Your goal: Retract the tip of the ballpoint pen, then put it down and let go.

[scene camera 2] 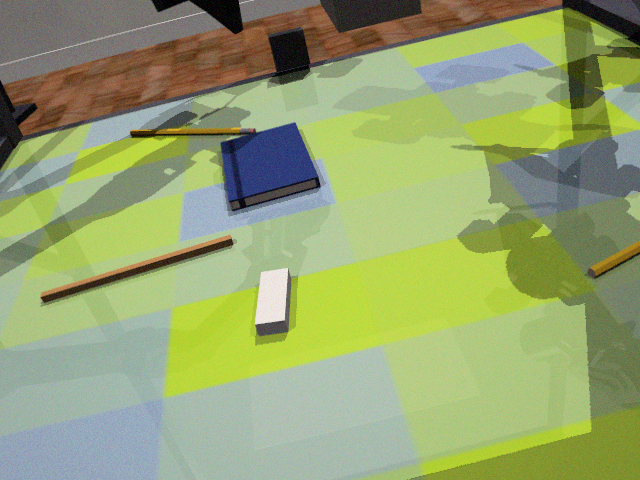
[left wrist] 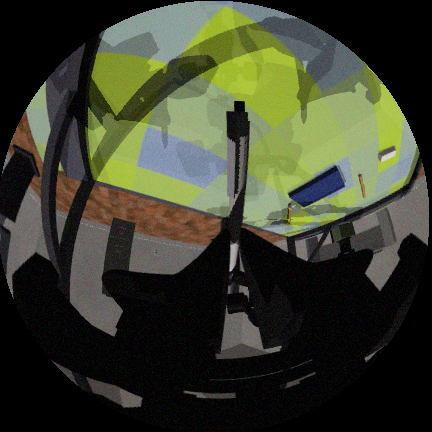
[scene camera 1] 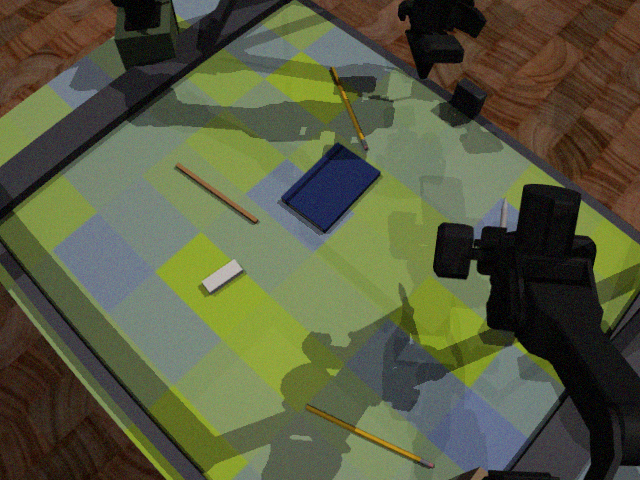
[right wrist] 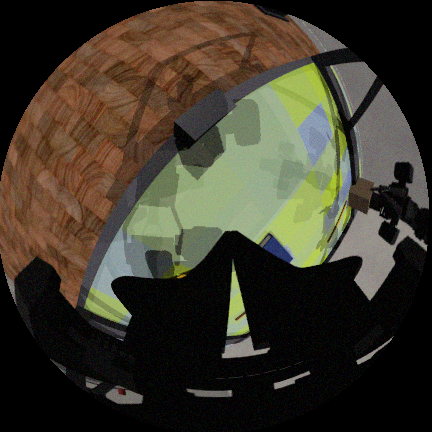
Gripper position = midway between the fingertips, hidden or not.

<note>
My right gripper [scene camera 1: 422, 78] is shut, with nothing in its grasp. A brown stick [scene camera 2: 222, 242] and an eraser [scene camera 2: 273, 307] rest on the table. I also see my left gripper [scene camera 1: 501, 236], a ballpoint pen [left wrist: 237, 127] and a dark table rim [scene camera 1: 51, 152].
My left gripper shows as well in the left wrist view [left wrist: 233, 233] and in the right wrist view [right wrist: 379, 187]. My right gripper is seen too in the right wrist view [right wrist: 230, 236]. The dark table rim shows as well in the left wrist view [left wrist: 74, 160] and in the right wrist view [right wrist: 171, 146]. Scene camera 2 misses the ballpoint pen: it is out of frame. The right wrist view misses the eraser, which is hidden by my right gripper.
</note>
